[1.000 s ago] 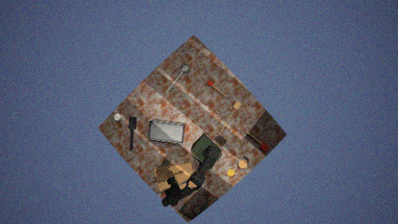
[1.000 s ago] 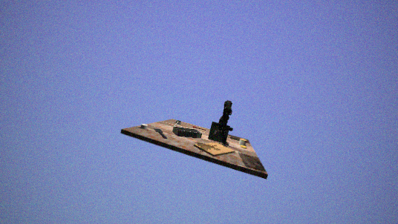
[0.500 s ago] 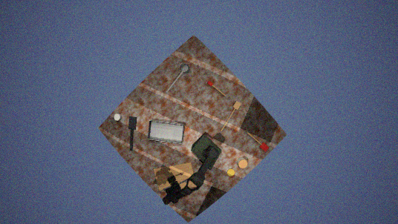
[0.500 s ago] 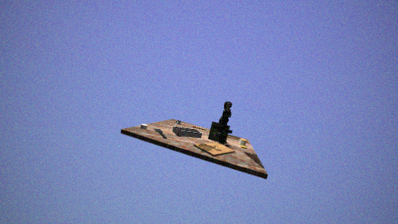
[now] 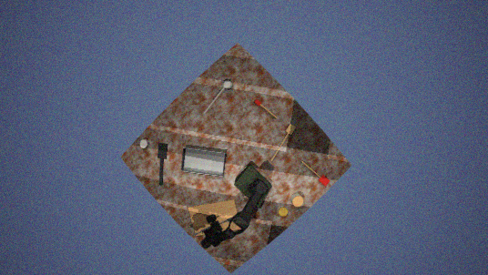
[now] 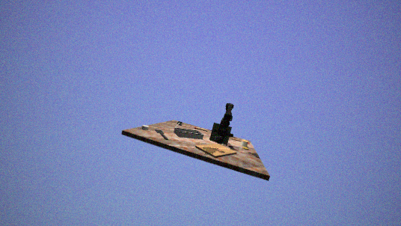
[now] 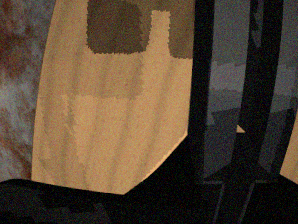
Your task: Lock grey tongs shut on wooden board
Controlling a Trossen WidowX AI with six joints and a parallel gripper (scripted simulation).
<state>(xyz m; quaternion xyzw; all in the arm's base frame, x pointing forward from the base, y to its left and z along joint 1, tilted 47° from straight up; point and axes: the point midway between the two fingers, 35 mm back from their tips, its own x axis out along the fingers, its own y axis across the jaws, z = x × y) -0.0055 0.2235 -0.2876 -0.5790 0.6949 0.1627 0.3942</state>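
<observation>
The wooden board is 20 mm ahead of my gripper tip, 30 mm to the left of it and 80 mm below it. The rest, counted from my gripper tip: black spatula (610 mm ahead, 10 mm to the right, 90 mm below); then small white disc (800 mm ahead, 10 mm to the right, 70 mm below); then grey roasting tin (370 mm ahead, 240 mm to the right, 60 mm below).
</observation>
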